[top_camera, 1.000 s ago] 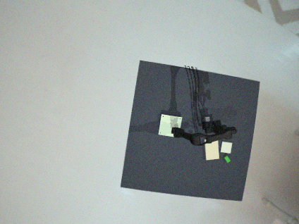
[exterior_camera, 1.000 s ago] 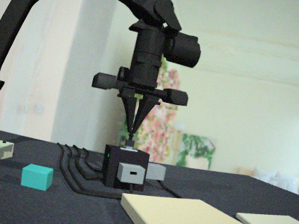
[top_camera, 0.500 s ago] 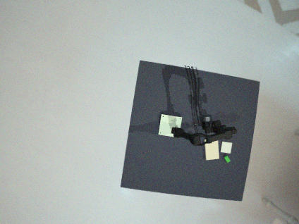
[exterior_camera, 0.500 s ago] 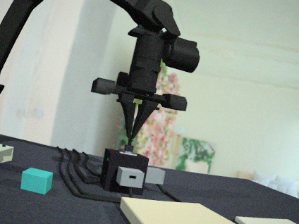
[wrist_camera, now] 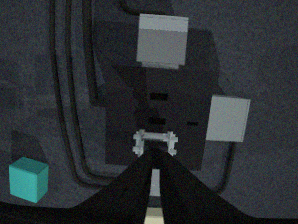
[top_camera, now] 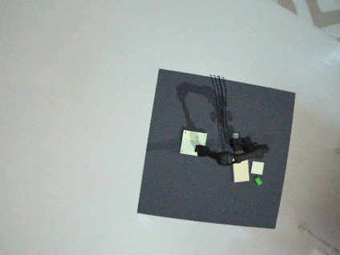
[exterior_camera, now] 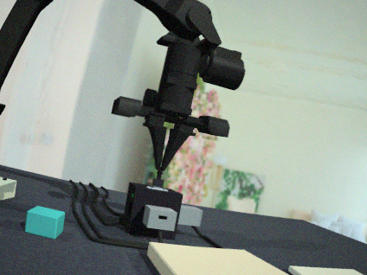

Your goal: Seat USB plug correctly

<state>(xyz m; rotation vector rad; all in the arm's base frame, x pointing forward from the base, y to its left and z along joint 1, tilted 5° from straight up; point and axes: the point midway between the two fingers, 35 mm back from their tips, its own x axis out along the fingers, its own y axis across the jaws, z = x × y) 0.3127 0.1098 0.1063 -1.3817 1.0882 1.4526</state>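
My gripper tip is now 2 cm above the usb plug. From my gripper tip the other things lie so: cream slab: 21 cm to the right, 10 cm below, 10 cm ahead; then socket: 4 cm below; then teal block: 14 cm to the right, 13 cm behind, 9 cm below.
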